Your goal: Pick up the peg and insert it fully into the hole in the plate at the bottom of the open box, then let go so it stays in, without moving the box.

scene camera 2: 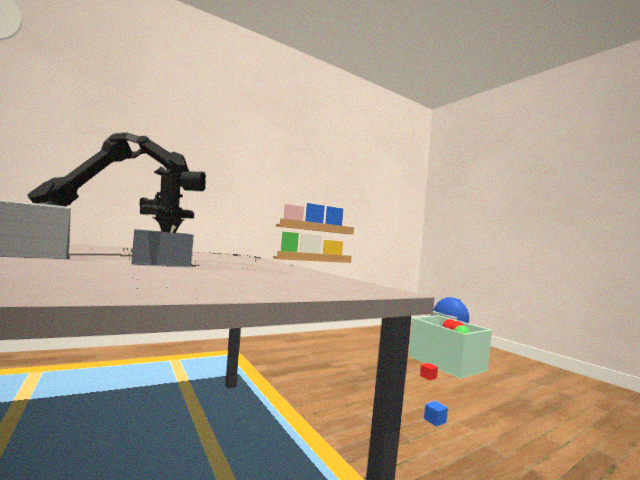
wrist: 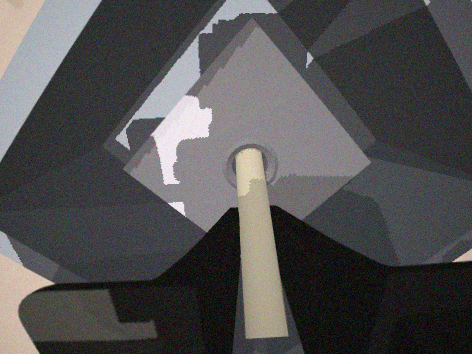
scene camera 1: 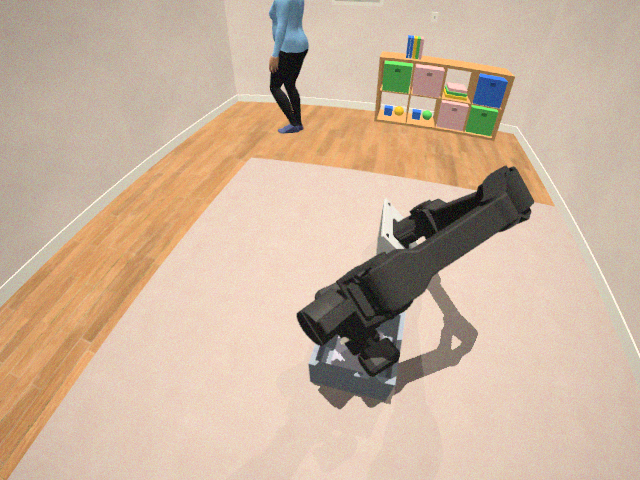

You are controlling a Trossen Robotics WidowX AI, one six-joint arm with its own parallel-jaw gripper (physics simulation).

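Blue-grey box visible at (scene camera 1: 321, 371), (scene camera 2: 155, 248) and (wrist: 90, 90). Grey plate (wrist: 251, 96) visible; scene camera 2 does not show the plate, hidden by the blue-grey box. Cream peg (wrist: 264, 312) visible. Gripper visible at (scene camera 1: 350, 347), (scene camera 2: 167, 240) and (wrist: 253, 215).
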